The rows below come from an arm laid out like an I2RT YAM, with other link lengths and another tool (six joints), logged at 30 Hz.
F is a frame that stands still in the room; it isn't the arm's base.
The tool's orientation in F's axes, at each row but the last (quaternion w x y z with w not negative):
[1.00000 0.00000 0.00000 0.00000]
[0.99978 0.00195 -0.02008 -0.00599]
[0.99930 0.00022 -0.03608 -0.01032]
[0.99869 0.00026 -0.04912 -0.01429]
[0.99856 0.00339 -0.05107 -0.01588]
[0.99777 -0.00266 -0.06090 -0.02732]
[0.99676 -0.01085 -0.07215 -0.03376]
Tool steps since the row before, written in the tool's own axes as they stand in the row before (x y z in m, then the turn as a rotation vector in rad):
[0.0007 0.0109 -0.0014 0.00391 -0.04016 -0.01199]
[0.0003 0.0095 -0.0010 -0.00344 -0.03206 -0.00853]
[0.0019 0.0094 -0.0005 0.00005 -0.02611 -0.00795]
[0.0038 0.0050 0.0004 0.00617 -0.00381 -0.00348]
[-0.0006 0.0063 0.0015 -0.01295 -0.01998 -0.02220]
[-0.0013 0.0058 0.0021 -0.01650 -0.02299 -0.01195]
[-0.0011 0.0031 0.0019 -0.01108 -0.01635 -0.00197]
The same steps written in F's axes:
[0.0007 0.0109 -0.0014 0.00391 -0.04016 -0.01199]
[0.0005 0.0095 -0.0009 -0.00348 -0.03198 -0.00879]
[0.0021 0.0094 -0.0004 0.00009 -0.02611 -0.00796]
[0.0039 0.0049 0.0008 0.00637 -0.00399 -0.00287]
[-0.0006 0.0063 0.0015 -0.01124 -0.01944 -0.02357]
[-0.0012 0.0059 0.0019 -0.01616 -0.02216 -0.01382]
[-0.0011 0.0032 0.0017 -0.01178 -0.01563 -0.00328]

